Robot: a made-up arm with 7 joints.
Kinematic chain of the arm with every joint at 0, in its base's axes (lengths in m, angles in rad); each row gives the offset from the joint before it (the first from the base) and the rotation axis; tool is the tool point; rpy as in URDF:
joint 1: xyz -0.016 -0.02 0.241 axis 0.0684 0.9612 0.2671
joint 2: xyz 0 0.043 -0.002 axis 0.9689 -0.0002 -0.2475
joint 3: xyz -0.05 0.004 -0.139 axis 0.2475 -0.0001 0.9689
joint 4: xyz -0.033 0.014 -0.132 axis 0.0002 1 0
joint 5: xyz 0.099 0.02 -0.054 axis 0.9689 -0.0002 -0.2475
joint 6: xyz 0.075 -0.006 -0.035 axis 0.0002 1 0
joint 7: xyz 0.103 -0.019 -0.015 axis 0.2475 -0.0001 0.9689
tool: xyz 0.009 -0.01 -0.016 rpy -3.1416 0 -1.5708
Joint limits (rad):
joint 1: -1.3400..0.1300
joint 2: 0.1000..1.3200
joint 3: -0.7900..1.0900
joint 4: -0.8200..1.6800
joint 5: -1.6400..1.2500
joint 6: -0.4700..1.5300
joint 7: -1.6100..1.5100
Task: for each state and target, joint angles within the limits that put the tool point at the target. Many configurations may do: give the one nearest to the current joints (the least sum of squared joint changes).
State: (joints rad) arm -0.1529 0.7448 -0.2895 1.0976 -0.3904 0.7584 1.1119
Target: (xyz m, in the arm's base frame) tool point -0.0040 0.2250 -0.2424
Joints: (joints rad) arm -0.0263 0.6192 -0.3315 0.5404 -0.7557 1.0558 1.1108
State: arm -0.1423 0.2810 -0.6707 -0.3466 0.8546 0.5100 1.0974
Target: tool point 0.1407 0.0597 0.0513
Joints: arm 0.1300 0.9742 -0.4724 -0.8200 0.8214 -0.0655 1.2371
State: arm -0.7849 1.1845 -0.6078 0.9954 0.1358 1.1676 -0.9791
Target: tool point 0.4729 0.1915 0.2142
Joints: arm -1.3215 0.8998 -0.5566 0.2438 0.0155 1.0914 -1.0408
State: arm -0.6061 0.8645 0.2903 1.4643 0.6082 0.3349 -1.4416
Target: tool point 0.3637 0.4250 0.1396
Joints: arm -0.9642 0.9685 0.2579 0.8208 0.5366 0.1111 -1.5110
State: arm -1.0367 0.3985 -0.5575 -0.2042 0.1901 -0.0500 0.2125
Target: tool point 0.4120 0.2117 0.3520
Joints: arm -1.1400 1.0025 -0.0636 0.0685 0.2693 0.0995 0.2320
